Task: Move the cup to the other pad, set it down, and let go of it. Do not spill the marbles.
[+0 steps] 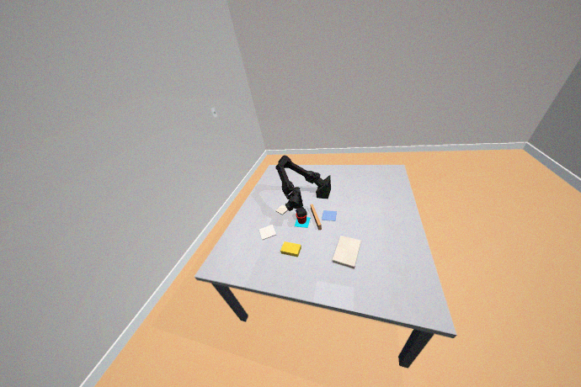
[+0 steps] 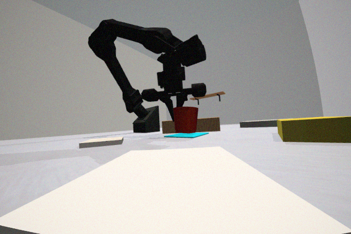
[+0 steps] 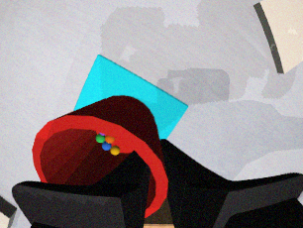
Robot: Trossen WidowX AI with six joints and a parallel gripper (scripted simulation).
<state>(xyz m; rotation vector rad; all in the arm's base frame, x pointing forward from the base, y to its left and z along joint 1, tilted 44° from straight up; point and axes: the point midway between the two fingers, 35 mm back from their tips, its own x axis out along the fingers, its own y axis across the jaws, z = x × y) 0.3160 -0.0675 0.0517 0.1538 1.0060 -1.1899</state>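
Now: the red cup 3 cm ahead of my gripper tip and 2 cm to the left of it. From my gripper tip the other things lie so: thin wooden bar 2 cm behind, 10 cm to the left, 3 cm below; cyan pad 3 cm ahead, 2 cm to the left, 5 cm below; light blue pad 7 cm behind, 19 cm to the left, 5 cm below.
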